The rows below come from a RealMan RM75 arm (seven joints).
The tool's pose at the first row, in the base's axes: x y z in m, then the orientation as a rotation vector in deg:
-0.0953, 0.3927, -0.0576, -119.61, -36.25, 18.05
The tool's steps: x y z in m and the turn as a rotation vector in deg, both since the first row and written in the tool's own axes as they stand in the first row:
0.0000, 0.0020, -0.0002, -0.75, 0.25, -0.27
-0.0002, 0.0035, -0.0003, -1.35, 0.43, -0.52
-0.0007, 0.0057, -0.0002, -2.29, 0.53, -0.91
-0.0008, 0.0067, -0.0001, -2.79, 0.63, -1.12
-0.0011, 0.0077, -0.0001, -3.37, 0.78, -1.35
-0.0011, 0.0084, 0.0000, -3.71, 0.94, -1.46
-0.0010, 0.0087, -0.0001, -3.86, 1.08, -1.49
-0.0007, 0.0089, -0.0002, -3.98, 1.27, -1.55
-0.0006, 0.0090, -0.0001, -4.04, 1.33, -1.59
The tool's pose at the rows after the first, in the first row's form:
-0.0946, 0.3916, -0.0591, -120.23, -36.59, 17.44
-0.0942, 0.3908, -0.0603, -120.72, -36.90, 16.95
-0.0940, 0.3896, -0.0622, -121.46, -37.51, 16.37
-0.0938, 0.3891, -0.0631, -121.86, -37.80, 16.01
-0.0937, 0.3885, -0.0639, -122.33, -38.11, 15.56
-0.0936, 0.3882, -0.0646, -122.61, -38.22, 15.23
-0.0933, 0.3881, -0.0648, -122.75, -38.21, 15.03
-0.0930, 0.3881, -0.0649, -122.84, -38.19, 14.75
-0.0929, 0.3882, -0.0650, -122.88, -38.21, 14.65

